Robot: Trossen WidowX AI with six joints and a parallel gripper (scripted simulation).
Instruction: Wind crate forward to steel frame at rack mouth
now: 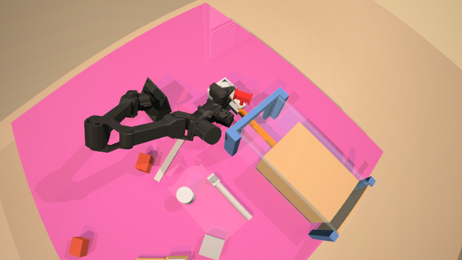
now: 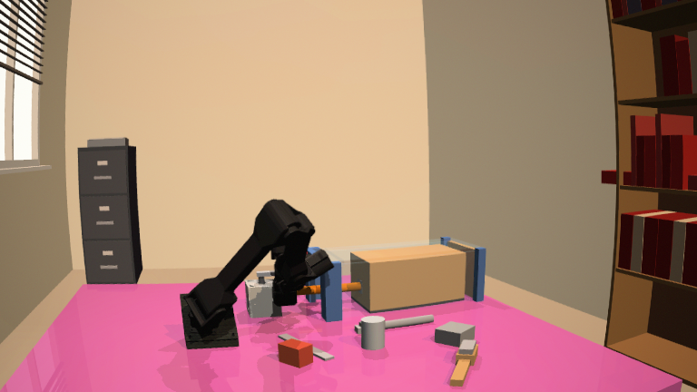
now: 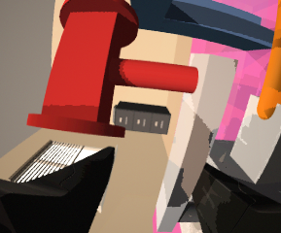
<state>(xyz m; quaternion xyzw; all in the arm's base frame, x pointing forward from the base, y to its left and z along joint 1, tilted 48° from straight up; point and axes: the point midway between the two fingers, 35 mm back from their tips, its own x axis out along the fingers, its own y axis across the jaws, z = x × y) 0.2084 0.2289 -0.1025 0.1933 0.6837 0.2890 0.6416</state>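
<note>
My gripper tip is 50 mm short of the red knob, 20 mm below it and 10 mm to the left of it. Also, from my gripper tip: blue steel frame: 110 mm ahead, 30 mm below; winch: 100 mm below, 60 mm behind, 20 mm to the right; winch handle: 10 mm to the right, 10 mm below, 10 mm ahead.
</note>
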